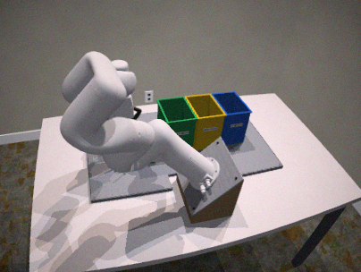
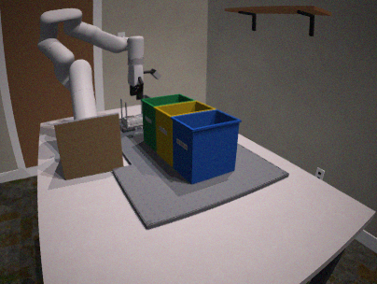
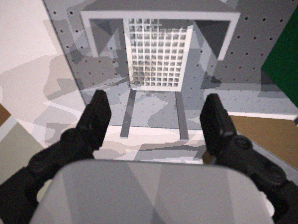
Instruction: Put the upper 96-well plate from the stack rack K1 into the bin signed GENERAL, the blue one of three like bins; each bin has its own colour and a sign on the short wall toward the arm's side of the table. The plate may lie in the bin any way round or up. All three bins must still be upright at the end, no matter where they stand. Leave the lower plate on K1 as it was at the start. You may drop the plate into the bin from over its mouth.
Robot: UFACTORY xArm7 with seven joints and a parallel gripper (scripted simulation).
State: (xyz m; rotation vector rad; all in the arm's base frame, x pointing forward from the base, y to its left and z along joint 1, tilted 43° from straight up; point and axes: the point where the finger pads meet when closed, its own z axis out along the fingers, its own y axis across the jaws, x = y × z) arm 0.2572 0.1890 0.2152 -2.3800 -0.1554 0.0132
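My gripper is now 110 mm above the white 96-well plate. Also, from my hand: blue bin: 100 mm ahead, 500 mm to the right, 70 mm below; then yellow bin: 90 mm ahead, 370 mm to the right, 70 mm below; then green bin: 70 mm ahead, 240 mm to the right, 70 mm below.
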